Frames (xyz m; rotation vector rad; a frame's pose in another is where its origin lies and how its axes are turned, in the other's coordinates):
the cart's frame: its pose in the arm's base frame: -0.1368 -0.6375 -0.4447 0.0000 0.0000 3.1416
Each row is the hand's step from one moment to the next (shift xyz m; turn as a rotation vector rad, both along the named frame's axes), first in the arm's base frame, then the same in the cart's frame.
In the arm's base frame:
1: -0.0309 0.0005 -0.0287 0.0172 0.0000 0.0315
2: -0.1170 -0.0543 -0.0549 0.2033 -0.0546 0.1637
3: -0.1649 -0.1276 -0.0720 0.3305 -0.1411 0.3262
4: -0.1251 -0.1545 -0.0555 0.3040 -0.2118 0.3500
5: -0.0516 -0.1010 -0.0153 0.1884 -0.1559 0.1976
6: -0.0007 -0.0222 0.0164 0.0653 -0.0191 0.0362
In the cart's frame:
1: 0.0309 -0.0005 -0.0287 -0.0172 0.0000 0.0315
2: 0.1170 0.0543 -0.0549 -0.2033 0.0546 0.1637
3: 0.1649 0.1276 -0.0720 -0.3305 0.1411 0.3262
4: 0.1251 0.1545 -0.0555 -0.3040 0.2118 0.3500
5: 0.0516 0.1010 -0.0153 -0.1884 0.1559 0.1976
6: 0.0007 0.0222 0.0164 -0.0653 0.0191 0.0362

